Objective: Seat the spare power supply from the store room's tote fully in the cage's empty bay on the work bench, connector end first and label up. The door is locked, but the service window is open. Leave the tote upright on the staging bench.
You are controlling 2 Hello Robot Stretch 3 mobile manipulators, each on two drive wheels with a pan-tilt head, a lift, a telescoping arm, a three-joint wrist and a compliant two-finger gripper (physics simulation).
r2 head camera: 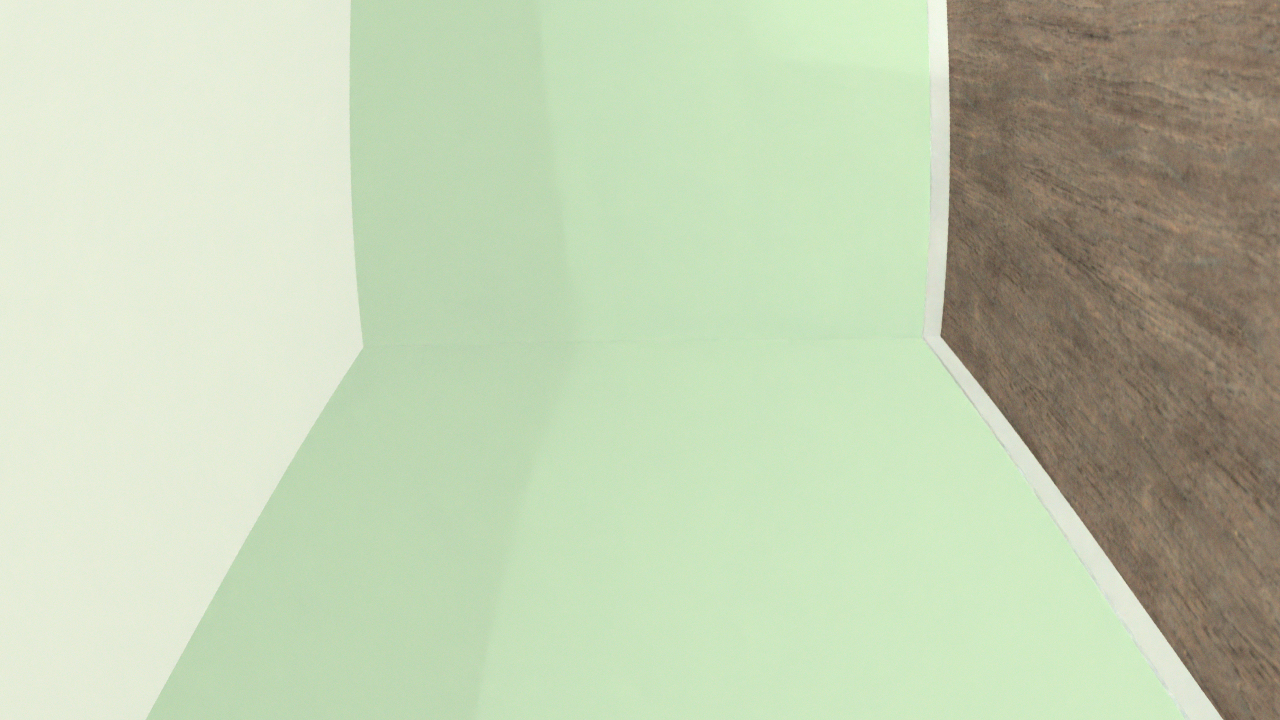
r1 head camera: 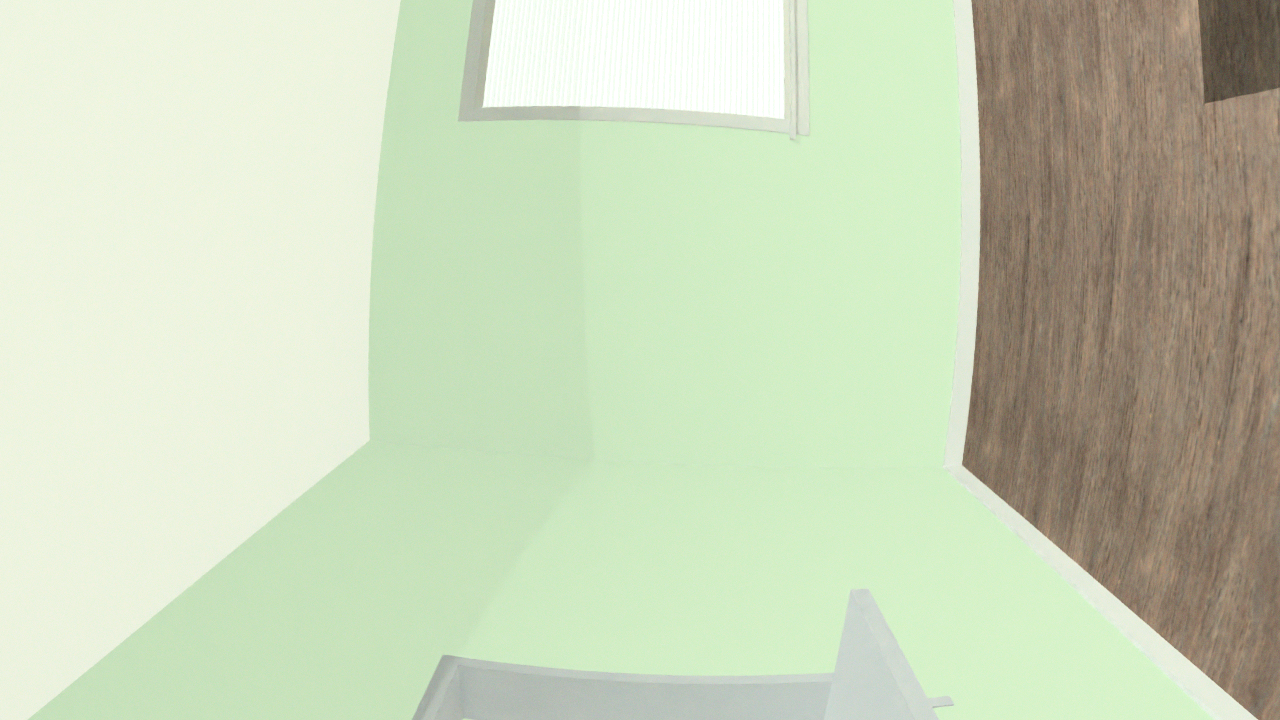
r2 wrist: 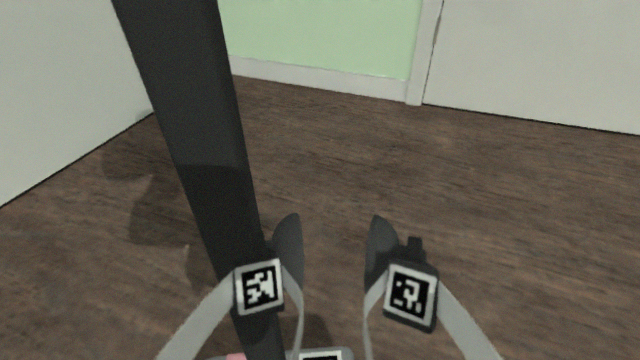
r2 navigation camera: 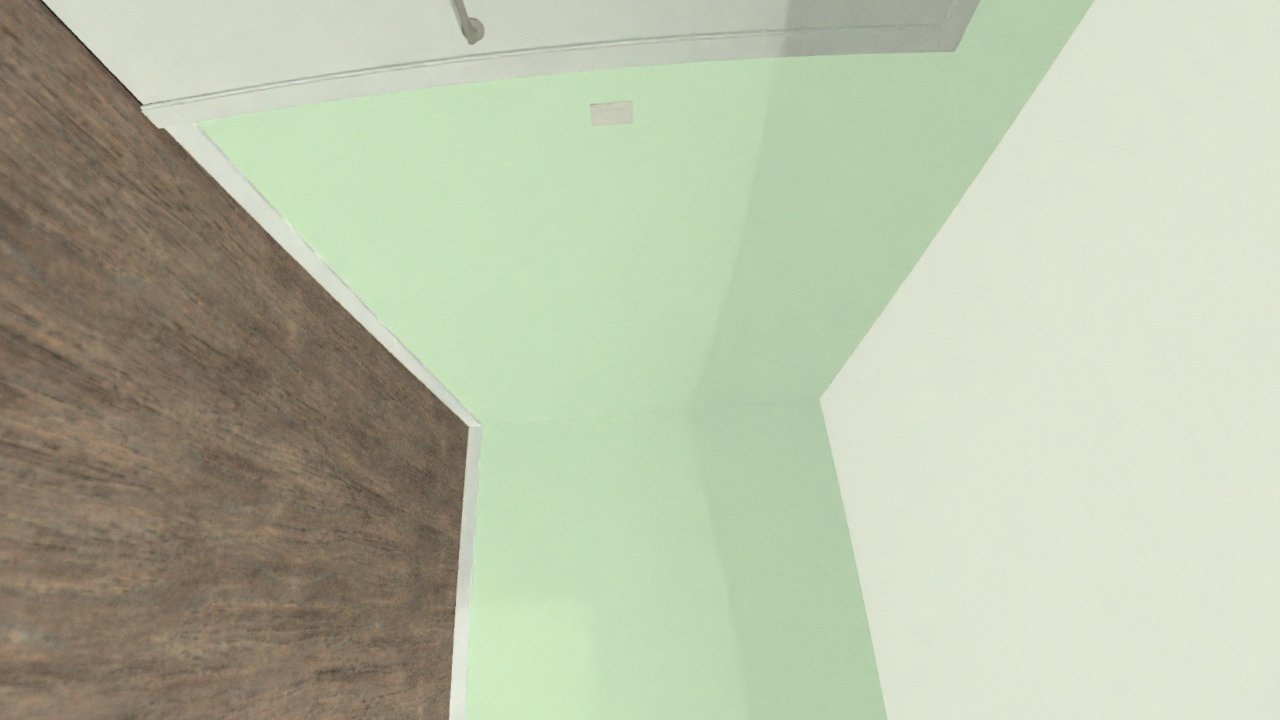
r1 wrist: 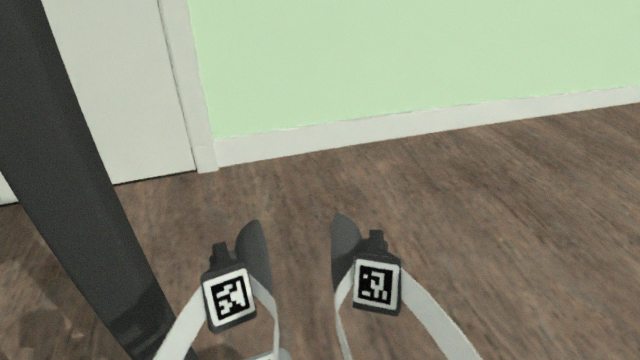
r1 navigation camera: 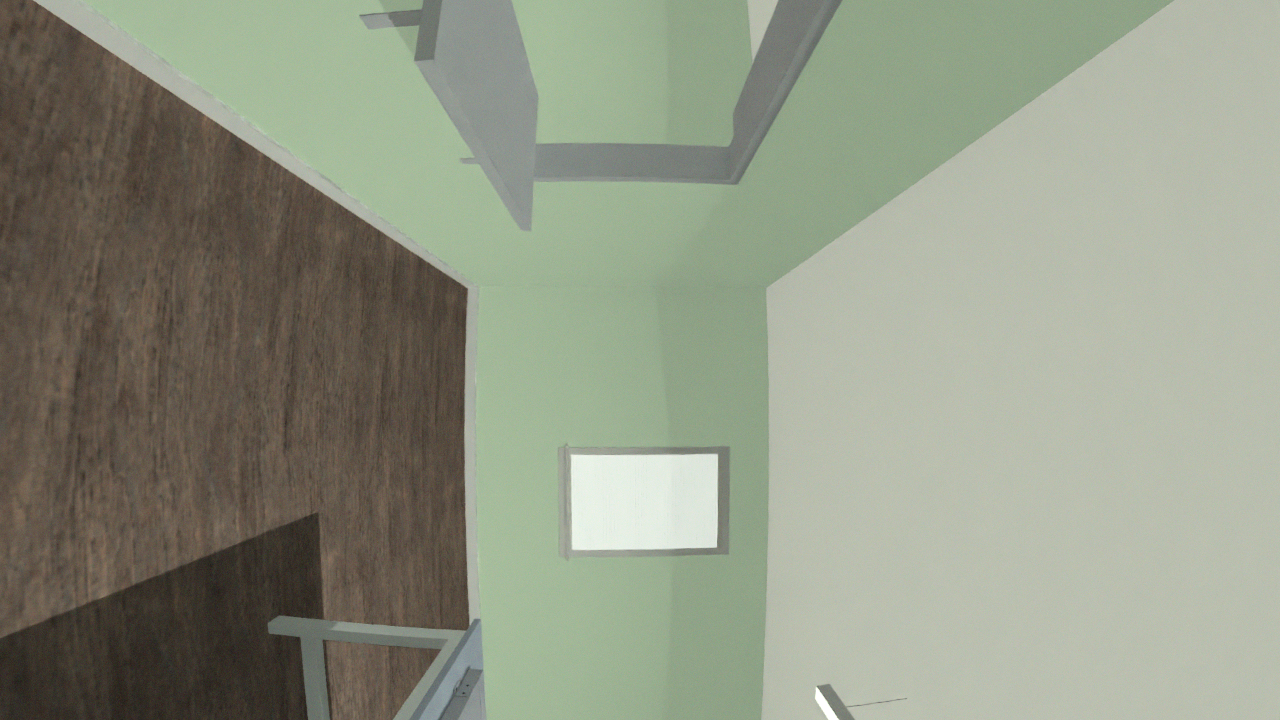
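Note:
The r1 gripper (r1 wrist: 300, 252) is open with a gap between its fingertips, above the brown floor in the r1 wrist view. The r2 gripper (r2 wrist: 335, 252) is also open with a gap between its fingertips, above floor in the r2 wrist view. A grey-framed opening (r1 head camera: 644, 673) (r1 navigation camera: 635, 162) in the green wall, with a grey panel (r1 head camera: 863, 653) (r1 navigation camera: 483, 107) swung out beside it, looks like the service window. A door with a lever handle (r2 navigation camera: 471, 32) shows at the top of the r2 navigation view. The power supply, tote and cage cannot be made out.
Part of a grey bench-like frame (r1 navigation camera: 384, 634) stands at the bottom left of the r1 navigation view. A bright wall window (r1 head camera: 635, 58) (r1 navigation camera: 644, 501) shows beyond. White doors (r1 wrist: 120, 90) (r2 wrist: 535, 60) and green walls (r1 wrist: 410, 55) (r2 wrist: 325, 35) border the floor in both wrist views.

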